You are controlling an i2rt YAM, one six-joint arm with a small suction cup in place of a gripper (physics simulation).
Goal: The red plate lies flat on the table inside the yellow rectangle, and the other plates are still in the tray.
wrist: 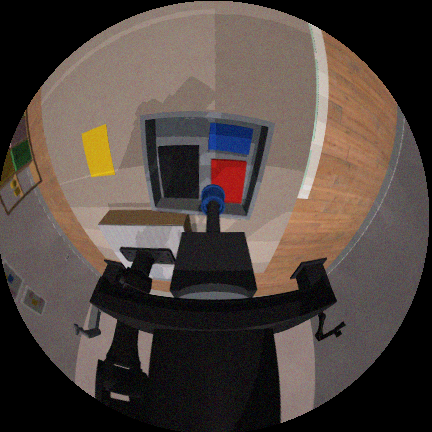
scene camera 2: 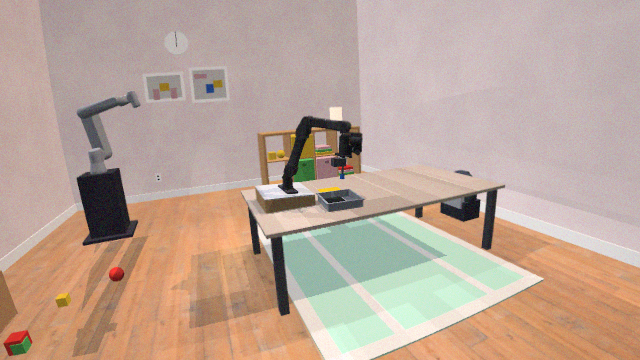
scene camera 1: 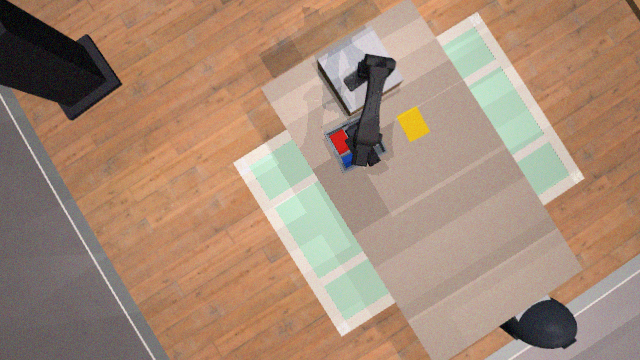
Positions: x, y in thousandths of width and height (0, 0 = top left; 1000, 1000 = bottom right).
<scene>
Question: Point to a grey tray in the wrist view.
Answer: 399, 295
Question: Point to a red plate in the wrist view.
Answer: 529, 402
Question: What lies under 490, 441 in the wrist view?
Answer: My suction cup.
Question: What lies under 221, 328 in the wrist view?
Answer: A yellow rectangle.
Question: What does the black plate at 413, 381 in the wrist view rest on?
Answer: A grey tray.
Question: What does the blue plate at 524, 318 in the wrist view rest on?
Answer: A grey tray.
</scene>
